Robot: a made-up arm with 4 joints.
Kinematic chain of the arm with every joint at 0, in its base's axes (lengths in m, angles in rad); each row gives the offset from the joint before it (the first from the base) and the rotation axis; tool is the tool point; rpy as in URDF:
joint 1: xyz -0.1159 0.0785 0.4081 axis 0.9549 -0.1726 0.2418
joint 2: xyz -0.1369 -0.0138 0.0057 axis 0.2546 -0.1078 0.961
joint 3: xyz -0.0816 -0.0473 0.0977 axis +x
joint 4: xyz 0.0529 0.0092 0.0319 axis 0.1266 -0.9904 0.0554
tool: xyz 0.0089 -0.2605 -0.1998 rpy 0 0 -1.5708
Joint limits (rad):
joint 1: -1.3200..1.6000
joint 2: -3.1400..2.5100
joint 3: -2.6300..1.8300
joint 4: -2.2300..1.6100
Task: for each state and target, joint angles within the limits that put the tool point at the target. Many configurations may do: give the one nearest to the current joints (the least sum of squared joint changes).
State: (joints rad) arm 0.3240 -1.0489 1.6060 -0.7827
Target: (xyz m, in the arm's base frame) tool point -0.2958 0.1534 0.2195
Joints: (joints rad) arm -0.0761 -1.1939 1.4750 -0.4937
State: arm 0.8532 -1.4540 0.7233 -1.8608
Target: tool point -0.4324 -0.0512 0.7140
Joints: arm 1.2314 -2.1553 0.2283 -1.9543
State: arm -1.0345 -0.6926 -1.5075 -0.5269
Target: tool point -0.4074 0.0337 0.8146
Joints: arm -0.4148 0.0600 -1.2575 -0.8972
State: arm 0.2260 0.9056 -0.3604 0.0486
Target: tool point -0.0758 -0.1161 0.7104
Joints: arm -0.5288 0.6944 -1.0105 0.0316
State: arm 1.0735 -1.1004 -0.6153 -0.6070
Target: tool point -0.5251 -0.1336 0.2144
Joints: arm 1.4192 -0.9999 -0.2817 -0.6939
